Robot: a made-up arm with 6 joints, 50 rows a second.
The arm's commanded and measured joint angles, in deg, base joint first. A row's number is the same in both.
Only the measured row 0 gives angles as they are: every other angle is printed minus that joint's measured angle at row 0.
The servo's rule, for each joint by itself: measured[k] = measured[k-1] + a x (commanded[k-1-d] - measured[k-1]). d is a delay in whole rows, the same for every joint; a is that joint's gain. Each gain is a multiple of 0.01, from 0.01 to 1. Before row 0 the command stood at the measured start. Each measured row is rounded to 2 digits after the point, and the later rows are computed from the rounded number. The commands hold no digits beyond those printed.
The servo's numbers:
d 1
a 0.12 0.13 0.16 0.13 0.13 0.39
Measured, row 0:
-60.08 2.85 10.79 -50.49 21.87 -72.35
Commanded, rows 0 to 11:
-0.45 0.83 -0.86 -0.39 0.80 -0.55
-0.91 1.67 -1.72 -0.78 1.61 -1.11
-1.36 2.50 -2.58 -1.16 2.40 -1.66
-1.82 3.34 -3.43 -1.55 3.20 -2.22
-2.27 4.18 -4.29 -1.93 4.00 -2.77
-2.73 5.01 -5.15 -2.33 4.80 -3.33
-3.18 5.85 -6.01 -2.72 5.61 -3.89
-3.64 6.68 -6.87 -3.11 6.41 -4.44
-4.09 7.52 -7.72 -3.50 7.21 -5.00
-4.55 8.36 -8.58 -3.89 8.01 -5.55
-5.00 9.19 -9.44 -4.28 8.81 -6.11
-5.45 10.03 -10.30 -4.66 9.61 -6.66
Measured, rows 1 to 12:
0.00 0.00 0.00 0.00 0.00 0.00
-0.05 0.11 -0.14 -0.05 0.10 -0.21
-0.15 0.31 -0.39 -0.14 0.30 -0.56
-0.30 0.59 -0.74 -0.27 0.57 -0.99
-0.48 0.95 -1.17 -0.44 0.91 -1.47
-0.69 1.37 -1.67 -0.63 1.31 -1.98
-0.93 1.84 -2.23 -0.85 1.76 -2.51
-1.20 2.36 -2.83 -1.09 2.26 -3.05
-1.49 2.92 -3.48 -1.35 2.80 -3.59
-1.80 3.52 -4.16 -1.63 3.37 -4.14
-2.13 4.15 -4.87 -1.92 3.97 -4.69
-2.47 4.81 -5.60 -2.23 4.60 -5.24

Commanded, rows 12 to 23:
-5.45 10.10 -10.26 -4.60 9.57 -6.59
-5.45 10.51 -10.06 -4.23 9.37 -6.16
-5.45 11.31 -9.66 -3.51 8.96 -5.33
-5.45 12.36 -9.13 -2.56 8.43 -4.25
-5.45 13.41 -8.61 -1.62 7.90 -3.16
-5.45 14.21 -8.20 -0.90 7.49 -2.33
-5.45 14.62 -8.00 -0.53 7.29 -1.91
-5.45 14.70 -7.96 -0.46 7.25 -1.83
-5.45 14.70 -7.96 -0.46 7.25 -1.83
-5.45 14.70 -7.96 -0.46 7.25 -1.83
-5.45 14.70 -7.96 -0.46 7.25 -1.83
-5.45 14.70 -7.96 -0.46 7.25 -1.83
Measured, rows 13 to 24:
-2.83 5.49 -6.35 -2.55 5.25 -5.79
-3.14 6.09 -6.98 -2.82 5.81 -6.10
-3.42 6.66 -7.47 -3.00 6.27 -6.12
-3.66 7.26 -7.82 -3.07 6.62 -5.81
-3.87 7.92 -8.03 -3.00 6.86 -5.20
-4.06 8.63 -8.12 -2.82 7.00 -4.40
-4.23 9.36 -8.13 -2.57 7.06 -3.59
-4.38 10.04 -8.11 -2.30 7.09 -2.93
-4.51 10.65 -8.09 -2.06 7.11 -2.50
-4.62 11.18 -8.07 -1.85 7.13 -2.24
-4.72 11.64 -8.05 -1.67 7.15 -2.08
-4.81 12.04 -8.04 -1.51 7.16 -1.98

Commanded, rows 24 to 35:
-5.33 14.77 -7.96 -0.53 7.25 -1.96
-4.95 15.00 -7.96 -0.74 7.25 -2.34
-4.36 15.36 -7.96 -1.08 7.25 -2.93
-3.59 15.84 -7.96 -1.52 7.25 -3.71
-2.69 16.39 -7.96 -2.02 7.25 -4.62
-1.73 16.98 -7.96 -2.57 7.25 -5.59
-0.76 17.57 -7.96 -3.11 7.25 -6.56
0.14 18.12 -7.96 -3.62 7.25 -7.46
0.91 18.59 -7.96 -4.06 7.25 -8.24
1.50 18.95 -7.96 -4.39 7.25 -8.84
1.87 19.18 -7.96 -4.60 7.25 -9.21
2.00 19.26 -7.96 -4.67 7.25 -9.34
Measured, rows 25 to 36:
-4.89 12.39 -8.03 -1.37 7.17 -1.92
-4.94 12.70 -8.02 -1.26 7.18 -1.94
-4.94 13.00 -8.01 -1.19 7.19 -2.10
-4.87 13.31 -8.00 -1.18 7.20 -2.42
-4.72 13.64 -7.99 -1.22 7.21 -2.92
-4.48 14.00 -7.99 -1.32 7.22 -3.58
-4.15 14.39 -7.99 -1.48 7.22 -4.36
-3.74 14.80 -7.99 -1.69 7.22 -5.22
-3.27 15.23 -7.99 -1.94 7.22 -6.09
-2.77 15.67 -7.99 -2.22 7.22 -6.93
-2.26 16.10 -7.99 -2.50 7.22 -7.67
-1.76 16.50 -7.99 -2.77 7.22 -8.27

